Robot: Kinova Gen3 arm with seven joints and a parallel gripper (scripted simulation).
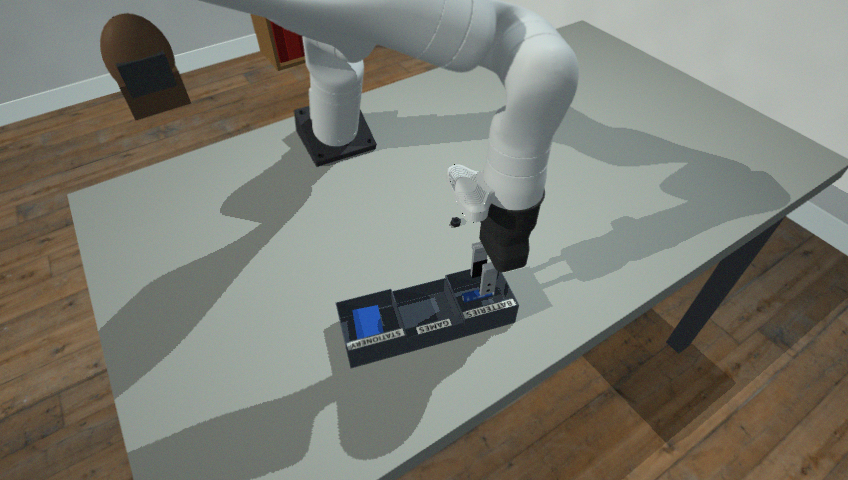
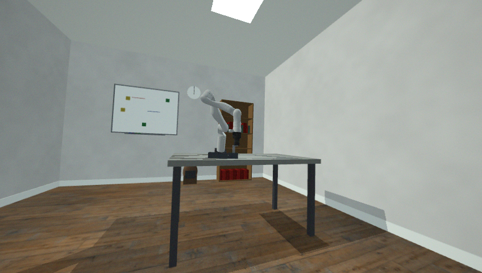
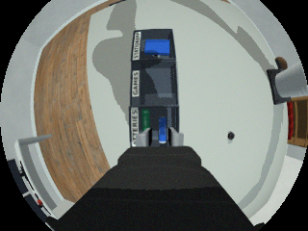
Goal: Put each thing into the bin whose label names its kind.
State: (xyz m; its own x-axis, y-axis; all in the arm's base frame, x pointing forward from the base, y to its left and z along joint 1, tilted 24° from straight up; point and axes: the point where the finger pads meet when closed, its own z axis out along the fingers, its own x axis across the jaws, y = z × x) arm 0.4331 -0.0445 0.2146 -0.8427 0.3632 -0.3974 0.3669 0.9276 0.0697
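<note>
My hand is 5 cm above the blue battery. Round my hand: green battery (2 cm ahead, 3 cm to the right, 5 cm below); then blue block (7 cm behind, 16 cm to the right, 4 cm below); then small white thing (7 cm behind, 16 cm to the right, 5 cm below).
</note>
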